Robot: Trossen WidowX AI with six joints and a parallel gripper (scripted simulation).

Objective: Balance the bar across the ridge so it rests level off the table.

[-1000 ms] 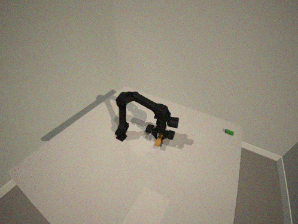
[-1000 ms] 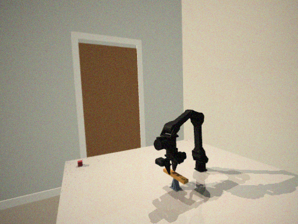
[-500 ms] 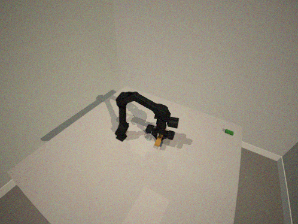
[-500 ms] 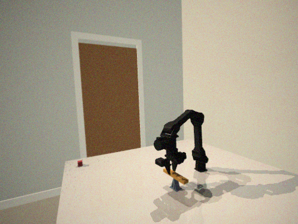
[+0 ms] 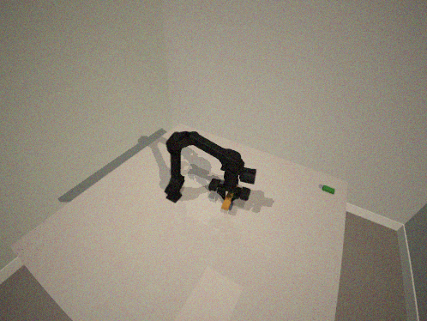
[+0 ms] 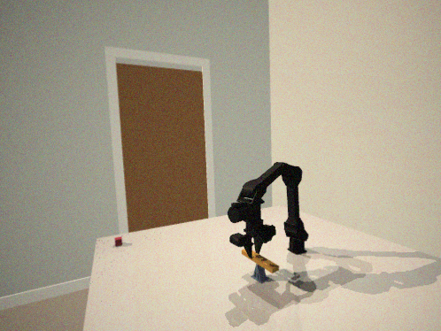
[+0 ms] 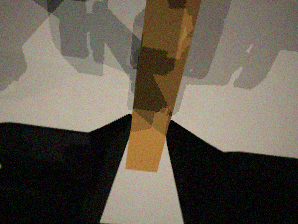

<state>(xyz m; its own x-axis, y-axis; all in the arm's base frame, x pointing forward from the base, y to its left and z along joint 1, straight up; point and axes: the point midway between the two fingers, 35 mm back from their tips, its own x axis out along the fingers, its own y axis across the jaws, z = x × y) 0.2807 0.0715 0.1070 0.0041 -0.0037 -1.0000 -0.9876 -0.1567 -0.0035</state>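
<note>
Now: gripper tip 30 mm to the right of the orange bar. The rest, counted from my gripper tip: green block: 460 mm ahead, 430 mm to the left, 60 mm below; then red cube: 570 mm to the right, 460 mm ahead, 60 mm below.
</note>
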